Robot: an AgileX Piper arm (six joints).
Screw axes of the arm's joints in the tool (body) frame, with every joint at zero. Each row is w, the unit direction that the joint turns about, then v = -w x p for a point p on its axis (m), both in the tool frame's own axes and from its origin. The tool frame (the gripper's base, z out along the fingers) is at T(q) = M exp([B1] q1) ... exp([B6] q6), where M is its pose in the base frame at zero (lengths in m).
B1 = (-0.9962, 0, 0.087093, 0.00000, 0.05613, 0.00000)
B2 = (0, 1, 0, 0.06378, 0.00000, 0.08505)
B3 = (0, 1, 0, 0.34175, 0.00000, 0.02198)
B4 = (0, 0, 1, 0.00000, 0.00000, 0.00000)
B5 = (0, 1, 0, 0.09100, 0.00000, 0.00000)
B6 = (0, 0, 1, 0.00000, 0.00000, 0.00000)
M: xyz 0.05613 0.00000 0.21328 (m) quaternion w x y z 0.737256 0 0.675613 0
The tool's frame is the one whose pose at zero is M.
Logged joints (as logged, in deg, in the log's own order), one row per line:
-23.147 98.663 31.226 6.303 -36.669 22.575
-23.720 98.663 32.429 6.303 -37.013 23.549
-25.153 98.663 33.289 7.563 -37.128 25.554
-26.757 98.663 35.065 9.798 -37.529 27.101
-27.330 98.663 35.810 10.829 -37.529 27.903
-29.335 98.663 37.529 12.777 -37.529 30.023
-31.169 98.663 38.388 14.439 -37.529 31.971
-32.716 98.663 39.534 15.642 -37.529 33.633
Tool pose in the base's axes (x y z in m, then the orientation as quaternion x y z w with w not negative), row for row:
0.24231 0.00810 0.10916 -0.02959 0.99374 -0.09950 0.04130
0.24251 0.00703 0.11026 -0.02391 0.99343 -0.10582 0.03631
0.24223 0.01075 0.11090 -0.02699 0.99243 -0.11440 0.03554
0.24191 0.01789 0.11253 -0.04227 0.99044 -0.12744 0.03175
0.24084 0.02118 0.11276 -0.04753 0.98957 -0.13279 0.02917
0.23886 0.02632 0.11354 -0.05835 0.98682 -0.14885 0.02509
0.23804 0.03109 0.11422 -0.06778 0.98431 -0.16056 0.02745
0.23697 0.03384 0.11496 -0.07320 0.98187 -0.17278 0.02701
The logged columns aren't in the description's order. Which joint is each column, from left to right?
Columns, left to right: q4, q2, q5, q1, q3, q6.
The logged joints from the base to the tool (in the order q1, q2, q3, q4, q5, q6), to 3 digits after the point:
6.303 98.663 -36.669 -23.147 31.226 22.575
6.303 98.663 -37.013 -23.720 32.429 23.549
7.563 98.663 -37.128 -25.153 33.289 25.554
9.798 98.663 -37.529 -26.757 35.065 27.101
10.829 98.663 -37.529 -27.330 35.810 27.903
12.777 98.663 -37.529 -29.335 37.529 30.023
14.439 98.663 -37.529 -31.169 38.388 31.971
15.642 98.663 -37.529 -32.716 39.534 33.633

